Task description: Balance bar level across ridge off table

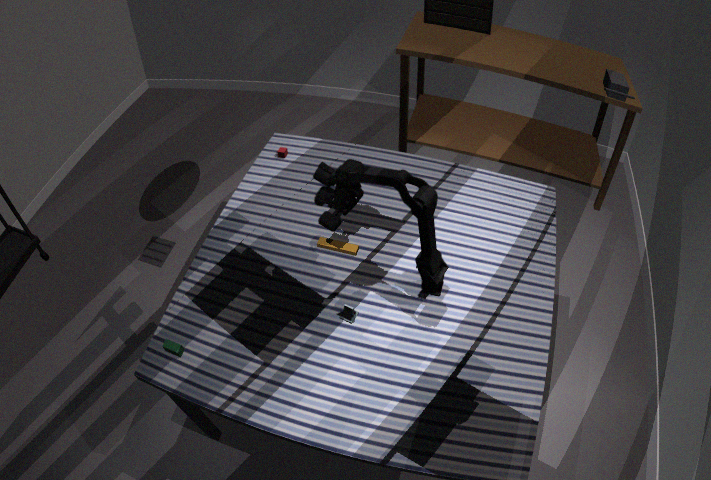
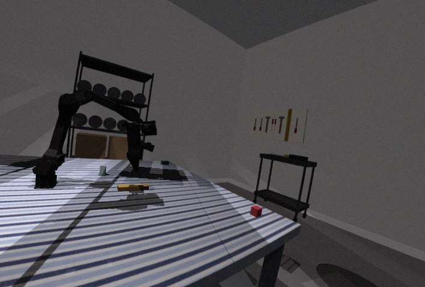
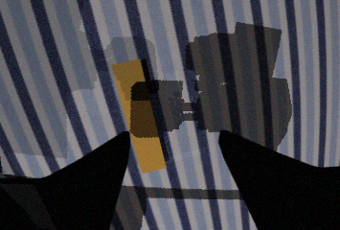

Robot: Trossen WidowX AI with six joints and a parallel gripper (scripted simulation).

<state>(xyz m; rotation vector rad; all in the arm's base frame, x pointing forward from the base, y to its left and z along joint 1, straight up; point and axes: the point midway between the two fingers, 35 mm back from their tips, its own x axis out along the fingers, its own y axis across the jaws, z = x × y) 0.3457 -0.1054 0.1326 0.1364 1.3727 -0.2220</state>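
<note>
Right now my gripper tip is 90 mm above the orange-yellow bar and 30 mm to the right of it. From my gripper tip the other things lie so: red cube 390 mm to the right, 390 mm ahead, 80 mm below; green block 610 mm to the left, 390 mm ahead, 80 mm below.
</note>
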